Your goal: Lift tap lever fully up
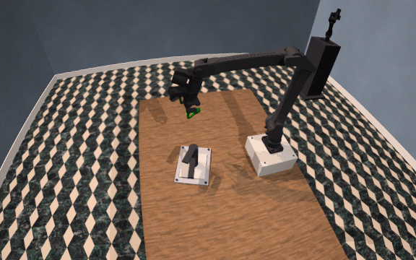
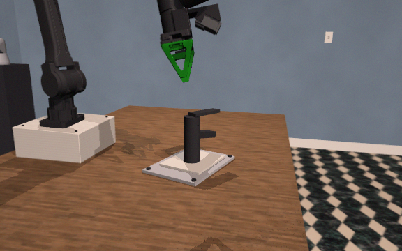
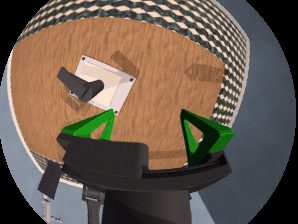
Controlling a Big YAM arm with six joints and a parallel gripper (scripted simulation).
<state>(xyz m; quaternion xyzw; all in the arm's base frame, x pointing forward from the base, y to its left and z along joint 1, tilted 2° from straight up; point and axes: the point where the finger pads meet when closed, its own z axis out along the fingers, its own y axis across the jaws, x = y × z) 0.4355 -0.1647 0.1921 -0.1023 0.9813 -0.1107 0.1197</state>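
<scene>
Now: hand 2 cm short of the lever, 18 cm to the right of it and 12 cm above it. The rest, counted from my hand: black tap: 16 cm to the left, 17 cm below.
</scene>
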